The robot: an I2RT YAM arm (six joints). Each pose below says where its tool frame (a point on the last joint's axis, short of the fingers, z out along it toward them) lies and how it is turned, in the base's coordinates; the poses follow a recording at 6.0 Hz.
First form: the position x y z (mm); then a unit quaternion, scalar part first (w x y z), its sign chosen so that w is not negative.
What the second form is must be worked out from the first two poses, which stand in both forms.
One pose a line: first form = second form
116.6, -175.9, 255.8, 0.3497, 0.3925, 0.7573, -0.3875 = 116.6, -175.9, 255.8, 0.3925, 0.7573, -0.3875, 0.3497
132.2, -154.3, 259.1, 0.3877, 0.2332, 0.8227, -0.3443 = 132.2, -154.3, 259.1, 0.2332, 0.8227, -0.3443, 0.3877
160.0, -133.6, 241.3, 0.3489, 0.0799, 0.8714, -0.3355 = 160.0, -133.6, 241.3, 0.0799, 0.8714, -0.3355, 0.3489
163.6, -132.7, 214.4, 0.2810, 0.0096, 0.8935, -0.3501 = 163.6, -132.7, 214.4, 0.0096, 0.8935, -0.3501, 0.2810
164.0, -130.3, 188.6, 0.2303, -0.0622, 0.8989, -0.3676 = 164.0, -130.3, 188.6, -0.0622, 0.8989, -0.3676, 0.2303
